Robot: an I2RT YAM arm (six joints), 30 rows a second.
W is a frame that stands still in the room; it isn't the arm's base.
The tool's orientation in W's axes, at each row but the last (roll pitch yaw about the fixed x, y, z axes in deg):
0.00 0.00 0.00
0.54 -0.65 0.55
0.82 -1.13 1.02
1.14 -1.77 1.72
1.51 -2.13 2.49
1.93 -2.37 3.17
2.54 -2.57 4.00
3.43 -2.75 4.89
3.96 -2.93 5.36
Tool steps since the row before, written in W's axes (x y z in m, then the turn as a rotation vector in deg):
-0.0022 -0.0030 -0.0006 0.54 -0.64 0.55
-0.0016 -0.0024 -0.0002 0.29 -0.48 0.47
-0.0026 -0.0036 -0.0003 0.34 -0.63 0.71
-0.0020 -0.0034 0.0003 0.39 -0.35 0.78
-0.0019 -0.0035 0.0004 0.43 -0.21 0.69
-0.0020 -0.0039 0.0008 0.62 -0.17 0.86
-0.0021 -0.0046 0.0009 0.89 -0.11 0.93
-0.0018 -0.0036 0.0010 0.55 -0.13 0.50
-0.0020 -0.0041 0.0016 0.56 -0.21 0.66
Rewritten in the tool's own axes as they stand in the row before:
-0.0022 -0.0030 -0.0006 0.54 -0.64 0.55
-0.0016 -0.0024 -0.0002 0.29 -0.48 0.47
-0.0027 -0.0036 -0.0002 0.34 -0.63 0.71
-0.0021 -0.0033 0.0004 0.40 -0.35 0.77
-0.0020 -0.0034 0.0006 0.45 -0.21 0.68
-0.0022 -0.0038 0.0010 0.64 -0.18 0.84
-0.0024 -0.0044 0.0012 0.92 -0.13 0.90
-0.0020 -0.0034 0.0013 0.56 -0.15 0.48
-0.0023 -0.0038 0.0020 0.57 -0.22 0.65

